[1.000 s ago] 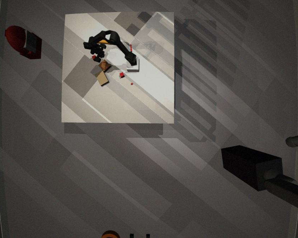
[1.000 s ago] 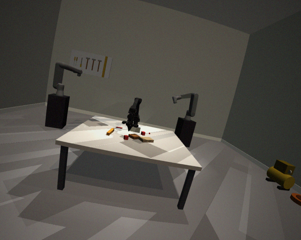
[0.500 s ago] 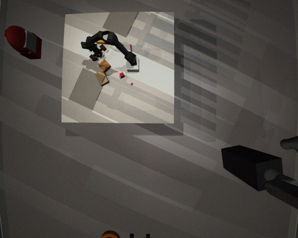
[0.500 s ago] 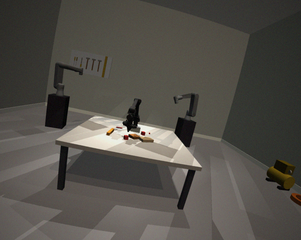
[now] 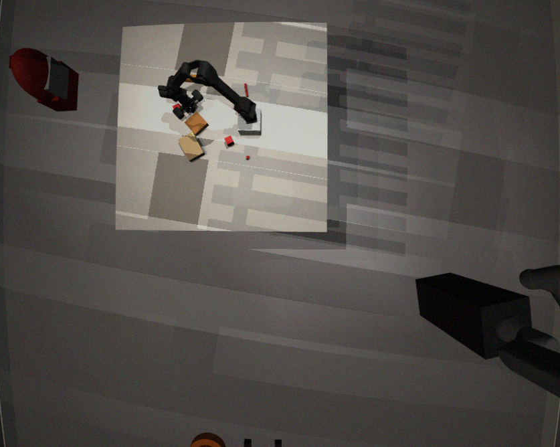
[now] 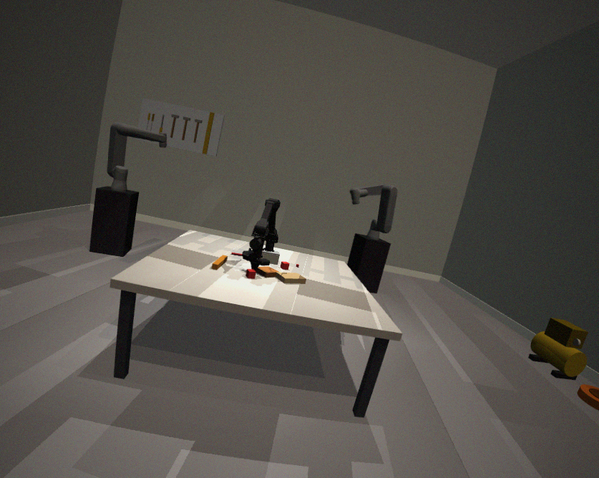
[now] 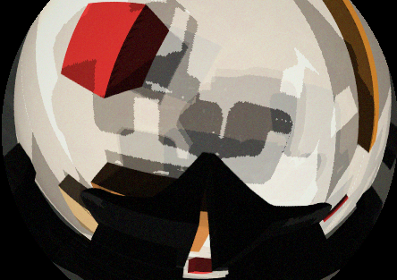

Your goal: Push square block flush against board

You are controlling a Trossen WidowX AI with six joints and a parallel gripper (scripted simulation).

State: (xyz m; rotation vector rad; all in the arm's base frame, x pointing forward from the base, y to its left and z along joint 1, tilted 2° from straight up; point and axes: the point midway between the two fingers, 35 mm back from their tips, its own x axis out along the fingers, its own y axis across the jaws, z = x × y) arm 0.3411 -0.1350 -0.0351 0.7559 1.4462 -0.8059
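Now: gripper tip 8 cm to the right of the orange square block, 1 cm below it and 1 cm past it. From my gripper tip the other things lie so: tan board (22 cm to the left, 4 cm ahead, 1 cm above); then orange bar (19 cm to the right, 6 cm behind, 1 cm above); then thin red bar (34 cm behind, 7 cm to the right).
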